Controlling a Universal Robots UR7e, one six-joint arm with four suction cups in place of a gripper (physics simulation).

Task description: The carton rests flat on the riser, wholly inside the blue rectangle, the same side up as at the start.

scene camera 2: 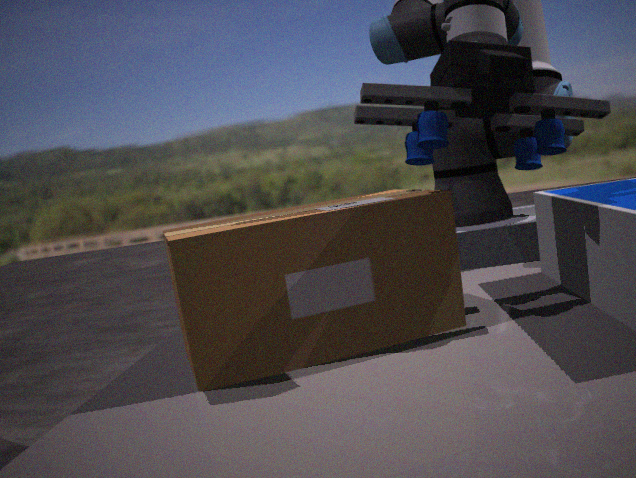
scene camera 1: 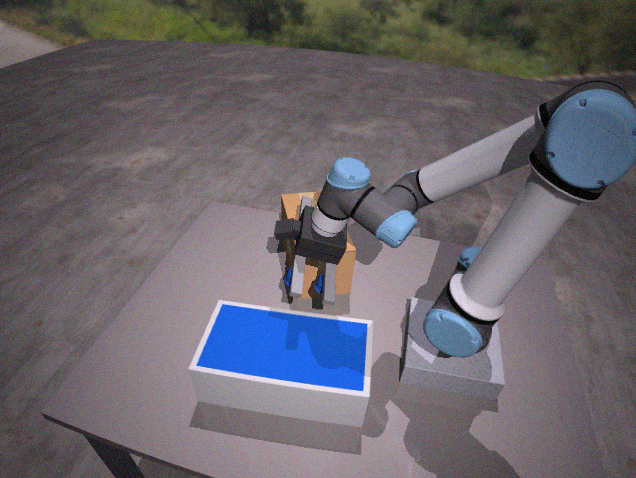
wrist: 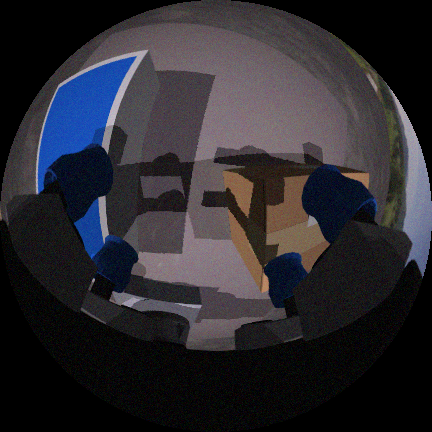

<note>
My suction head [scene camera 2: 549, 133] holds nothing. The cup is 25 cm from the middle of a brown carton [scene camera 2: 263, 294].
The brown carton shows as well in scene camera 1 [scene camera 1: 344, 270] and in the wrist view [wrist: 266, 219]. My suction head shows as well in the wrist view [wrist: 331, 198].
</note>
